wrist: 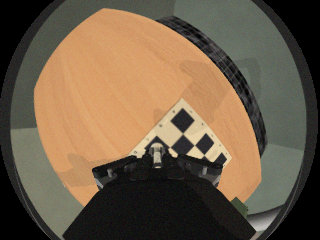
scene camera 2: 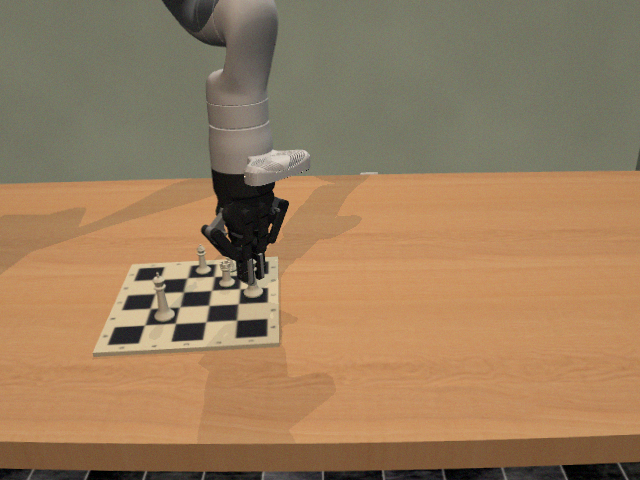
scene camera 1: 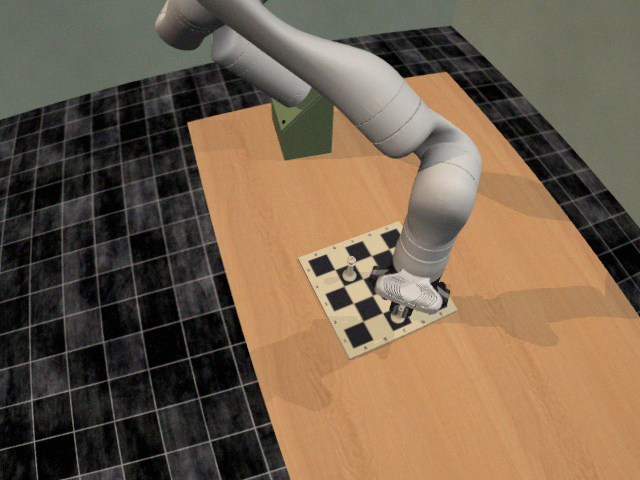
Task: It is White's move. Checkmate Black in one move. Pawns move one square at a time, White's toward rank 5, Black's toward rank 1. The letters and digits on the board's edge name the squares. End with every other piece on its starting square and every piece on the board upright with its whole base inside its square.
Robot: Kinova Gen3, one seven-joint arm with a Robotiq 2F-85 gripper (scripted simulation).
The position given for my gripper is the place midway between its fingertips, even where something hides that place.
In view: my gripper (scene camera 2: 252, 280) and a chessboard (scene camera 2: 208, 317).
The chessboard is seen too in the wrist view (wrist: 182, 131) and in scene camera 1 (scene camera 1: 361, 319). My gripper is seen too in the wrist view (wrist: 157, 152).
